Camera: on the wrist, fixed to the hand. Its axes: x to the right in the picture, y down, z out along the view.
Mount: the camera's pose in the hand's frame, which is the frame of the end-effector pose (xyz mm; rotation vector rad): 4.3 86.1 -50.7 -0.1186 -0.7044 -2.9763
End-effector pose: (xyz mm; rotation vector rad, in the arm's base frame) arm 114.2 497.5 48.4 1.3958 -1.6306 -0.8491
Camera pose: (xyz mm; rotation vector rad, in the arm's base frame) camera 121.2 507.9 147.6 -1.3848 -1.0720 1.3898
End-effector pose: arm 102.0 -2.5 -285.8 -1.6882 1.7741 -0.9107
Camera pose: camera 7.7 -1.3 -319.2 2.1066 1.7611 0.2774
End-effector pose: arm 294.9 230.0 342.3 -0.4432 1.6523 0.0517
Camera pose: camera 219.5 293.6 326.0 -2.0486 -0.8686 -1.5663
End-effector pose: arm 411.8 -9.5 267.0 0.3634 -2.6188 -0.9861
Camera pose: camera 416.5 21.8 361.9 -1.9295 -0.1508 0.5559
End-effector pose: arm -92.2 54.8 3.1 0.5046 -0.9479 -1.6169
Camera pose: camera -3.3 31.7 42.8 -0.4851 -0.1957 1.4129
